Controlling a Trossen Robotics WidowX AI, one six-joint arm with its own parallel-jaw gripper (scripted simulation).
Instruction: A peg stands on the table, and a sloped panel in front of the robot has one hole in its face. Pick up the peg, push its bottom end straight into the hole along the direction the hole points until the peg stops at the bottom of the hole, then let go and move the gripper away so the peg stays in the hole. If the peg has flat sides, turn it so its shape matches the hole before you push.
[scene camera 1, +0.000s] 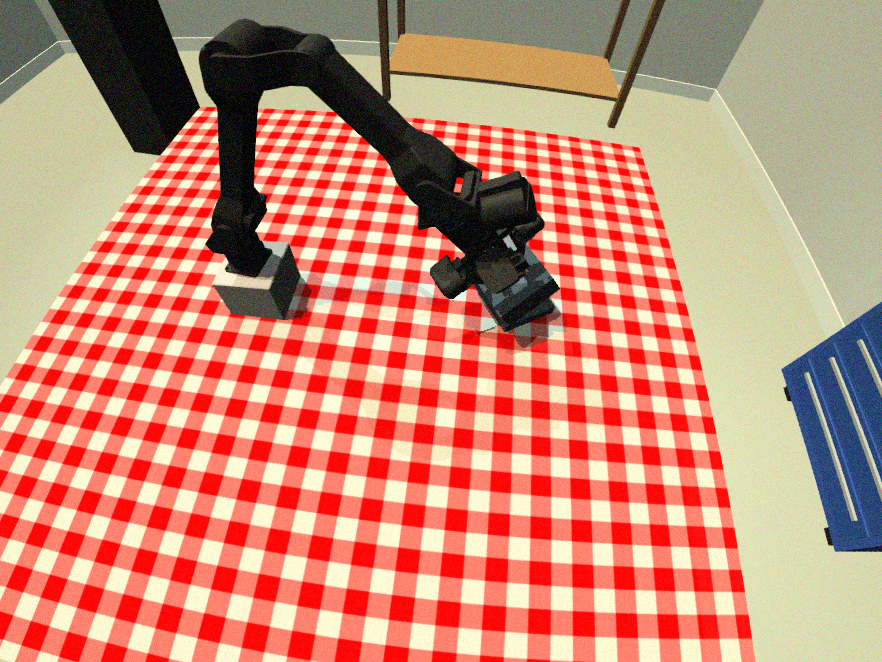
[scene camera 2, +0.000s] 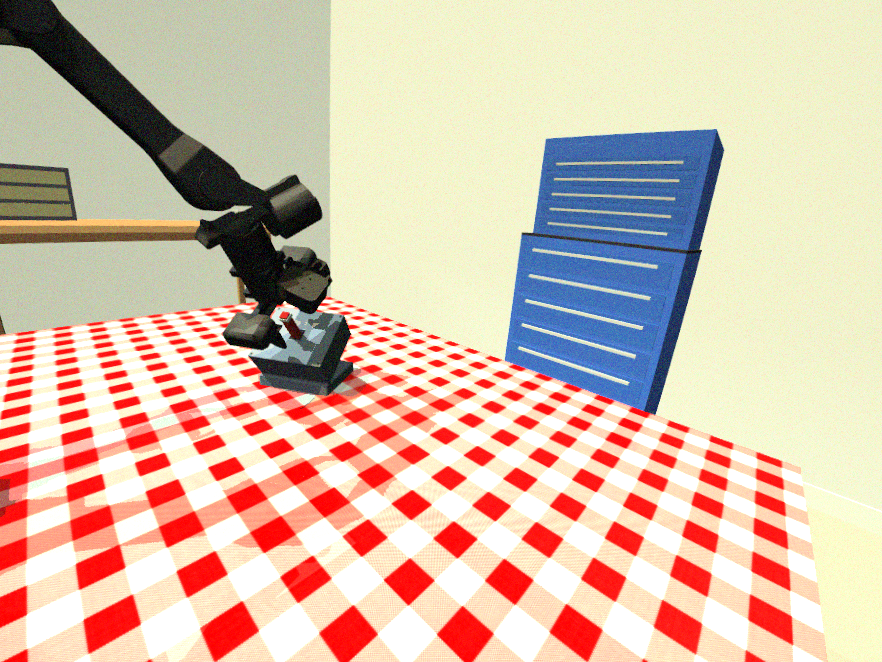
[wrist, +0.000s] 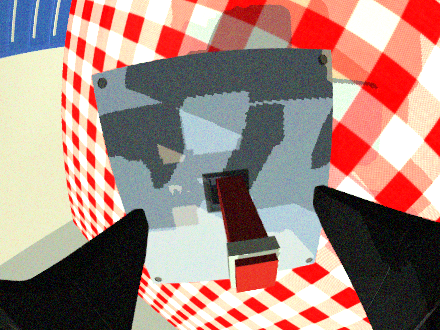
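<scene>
I can see my gripper in scene camera 2 (294, 328), and it is visible in scene camera 1 and in the wrist view too. On the gripper, (scene camera 1: 475, 275) and (wrist: 382, 250) are the same spot.
</scene>
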